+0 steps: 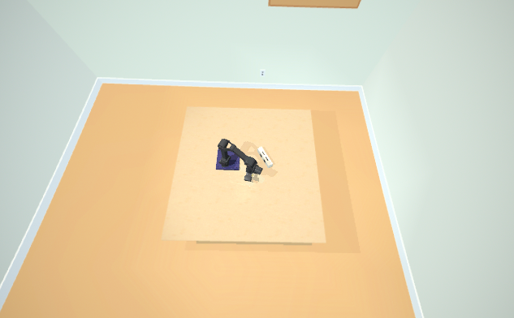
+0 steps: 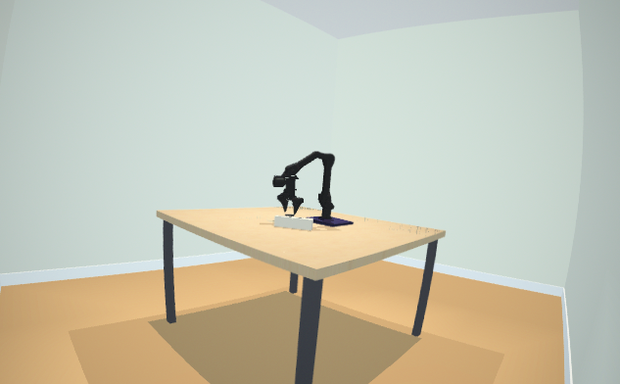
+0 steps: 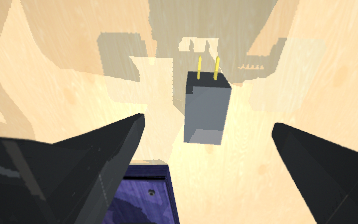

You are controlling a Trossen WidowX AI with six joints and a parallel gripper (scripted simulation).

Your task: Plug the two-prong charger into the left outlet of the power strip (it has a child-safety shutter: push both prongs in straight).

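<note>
Right now the two-prong charger is 20 mm ahead of my gripper tip and 30 mm below it.
</note>
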